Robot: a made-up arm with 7 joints.
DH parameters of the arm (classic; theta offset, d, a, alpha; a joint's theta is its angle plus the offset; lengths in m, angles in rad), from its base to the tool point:
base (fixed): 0 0 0 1.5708
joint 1: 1.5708 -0.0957 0 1.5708
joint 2: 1.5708 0 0 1.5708
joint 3: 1.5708 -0.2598 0 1.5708
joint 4: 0 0 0 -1.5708
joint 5: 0 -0.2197 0 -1.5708
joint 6: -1.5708 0 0 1.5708
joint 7: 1.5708 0 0 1.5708
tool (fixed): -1.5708 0 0 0
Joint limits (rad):
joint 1: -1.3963..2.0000
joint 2: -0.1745..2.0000
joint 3: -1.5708..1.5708
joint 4: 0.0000..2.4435
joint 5: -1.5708..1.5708
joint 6: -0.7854..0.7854
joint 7: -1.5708..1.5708
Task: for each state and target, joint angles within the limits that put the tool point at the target. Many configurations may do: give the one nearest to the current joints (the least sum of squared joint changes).
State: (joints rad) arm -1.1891 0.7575 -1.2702 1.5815 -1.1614 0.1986 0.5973
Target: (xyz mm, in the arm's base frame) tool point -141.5 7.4 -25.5
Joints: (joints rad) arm -1.3963 0.4448 -1.5669 2.4414 -1.1614 0.1986 0.5973
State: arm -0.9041 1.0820 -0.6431 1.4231 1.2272 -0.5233 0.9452
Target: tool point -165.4 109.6 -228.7
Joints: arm -1.1064 0.7620 -0.8953 1.8908 1.2272 -0.5233 0.9452
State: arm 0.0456 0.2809 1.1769 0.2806 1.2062 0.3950 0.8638
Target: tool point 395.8 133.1 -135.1
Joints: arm 0.8640 -0.1745 0.5945 1.0118 1.2062 0.3950 0.8638
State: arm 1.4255 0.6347 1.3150 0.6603 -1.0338 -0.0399 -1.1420
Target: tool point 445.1 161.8 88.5
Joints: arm 1.6631 -0.1066 1.1782 0.5948 -1.0338 -0.0399 -1.1420
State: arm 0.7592 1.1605 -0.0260 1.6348 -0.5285 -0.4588 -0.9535
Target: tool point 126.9 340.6 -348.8
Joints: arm -0.0597 0.7195 -0.2664 0.7697 -0.5285 -0.4588 -0.9535
